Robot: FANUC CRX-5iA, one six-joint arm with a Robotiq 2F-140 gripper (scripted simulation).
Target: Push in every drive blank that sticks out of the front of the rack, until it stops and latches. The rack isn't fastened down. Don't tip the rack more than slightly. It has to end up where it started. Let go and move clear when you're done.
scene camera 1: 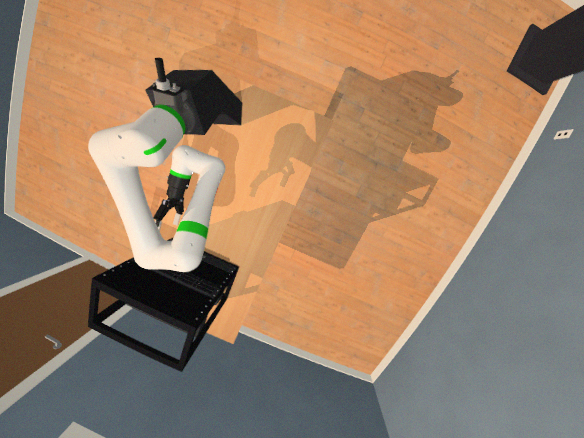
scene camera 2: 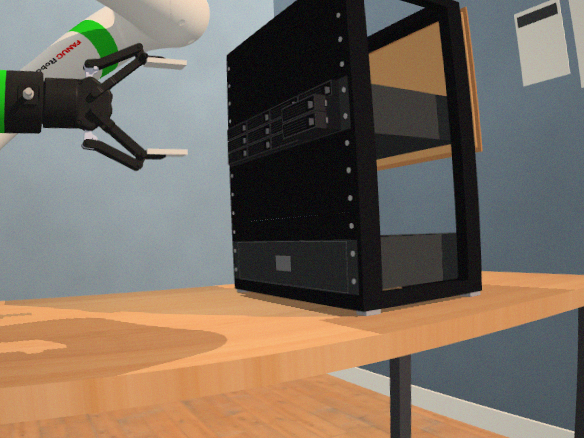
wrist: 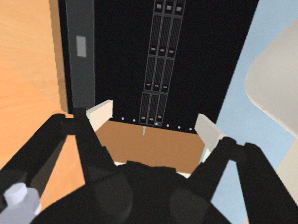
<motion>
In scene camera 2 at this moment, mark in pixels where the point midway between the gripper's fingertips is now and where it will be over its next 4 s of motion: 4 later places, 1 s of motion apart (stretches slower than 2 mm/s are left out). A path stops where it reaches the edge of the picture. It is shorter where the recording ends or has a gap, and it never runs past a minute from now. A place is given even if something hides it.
My gripper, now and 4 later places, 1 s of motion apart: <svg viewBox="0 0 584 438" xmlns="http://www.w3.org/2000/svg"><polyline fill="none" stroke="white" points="184,108 260,94 289,93 264,117 258,136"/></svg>
</motion>
